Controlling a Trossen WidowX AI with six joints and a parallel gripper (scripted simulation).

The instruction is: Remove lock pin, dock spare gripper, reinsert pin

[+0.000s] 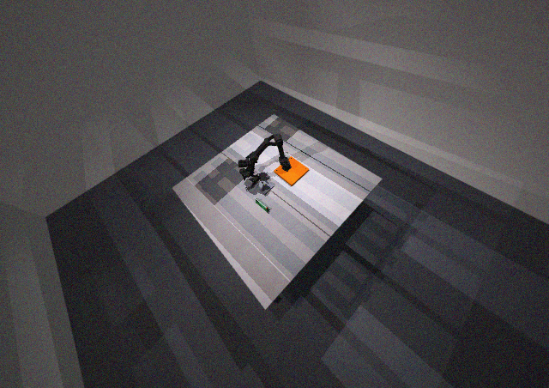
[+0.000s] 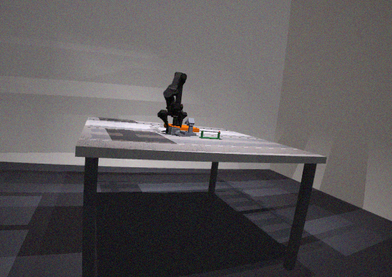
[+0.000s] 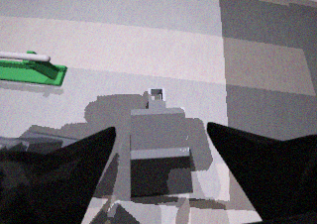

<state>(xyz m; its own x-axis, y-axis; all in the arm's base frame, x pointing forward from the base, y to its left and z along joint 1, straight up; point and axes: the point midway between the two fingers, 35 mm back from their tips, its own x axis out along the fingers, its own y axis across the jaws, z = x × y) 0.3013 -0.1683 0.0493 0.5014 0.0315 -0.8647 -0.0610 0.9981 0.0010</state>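
Right now my gripper tip is 30 mm above the spare gripper. From my gripper tip the other things lie so: grey mount socket 50 mm behind, 140 mm to the left; then green cradle 80 mm ahead, 220 mm to the left, 30 mm below.
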